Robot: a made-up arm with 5 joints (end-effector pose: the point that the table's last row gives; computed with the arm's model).
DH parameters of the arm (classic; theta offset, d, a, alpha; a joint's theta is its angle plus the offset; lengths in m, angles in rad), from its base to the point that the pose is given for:
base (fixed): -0.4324 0 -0.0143 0
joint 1: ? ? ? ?
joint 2: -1.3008 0 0.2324 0
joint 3: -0.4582 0 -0.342 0
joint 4: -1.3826 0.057 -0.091 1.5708
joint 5: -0.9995 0 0.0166 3.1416
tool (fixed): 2.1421 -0.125 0 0
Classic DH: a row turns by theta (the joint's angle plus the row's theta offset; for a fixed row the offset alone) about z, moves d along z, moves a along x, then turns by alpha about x.
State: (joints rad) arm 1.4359 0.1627 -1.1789 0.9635 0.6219
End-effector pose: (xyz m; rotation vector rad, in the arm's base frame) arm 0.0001 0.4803 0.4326 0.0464 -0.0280 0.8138
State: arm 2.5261 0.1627 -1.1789 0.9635 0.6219
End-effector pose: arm -0.4276 0.2368 0.4326 0.0616 0.0002 1.9037
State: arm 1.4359 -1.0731 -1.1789 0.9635 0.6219
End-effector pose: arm -0.0409 0.1789 0.9254 1.1312 -0.6810 0.6958
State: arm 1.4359 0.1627 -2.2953 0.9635 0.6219
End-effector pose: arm -0.0008 0.4739 0.9298 1.0270 -0.6183 0.7172
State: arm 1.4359 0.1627 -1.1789 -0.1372 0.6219
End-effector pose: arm 0.0085 0.5426 0.5719 1.0133 -0.6100 0.7198
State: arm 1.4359 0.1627 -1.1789 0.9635 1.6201
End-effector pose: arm -0.0153 0.4844 0.4327 0.0527 -0.0023 -0.1842
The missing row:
joint 1: 0.4324 0.465 -0.027 -1.5708
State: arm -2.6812 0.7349 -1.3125 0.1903 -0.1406
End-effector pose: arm -0.4703 -0.2676 0.2591 -0.5067 -0.0817 -2.5000
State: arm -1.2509 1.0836 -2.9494 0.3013 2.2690
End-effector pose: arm 0.2538 -0.5675 0.7593 -0.9962 1.7849 2.0203
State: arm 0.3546 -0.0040 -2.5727 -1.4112 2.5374
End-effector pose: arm -0.0326 0.0772 1.0224 -2.5435 0.3191 -1.0243
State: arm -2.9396 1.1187 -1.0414 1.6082 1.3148
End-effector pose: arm -0.1050 -0.0763 0.1068 -1.4027 -1.3289 1.4626
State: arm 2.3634 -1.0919 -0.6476 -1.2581 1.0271
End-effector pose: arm -0.1014 0.0125 0.8771 3.0022 0.3756 0.1352
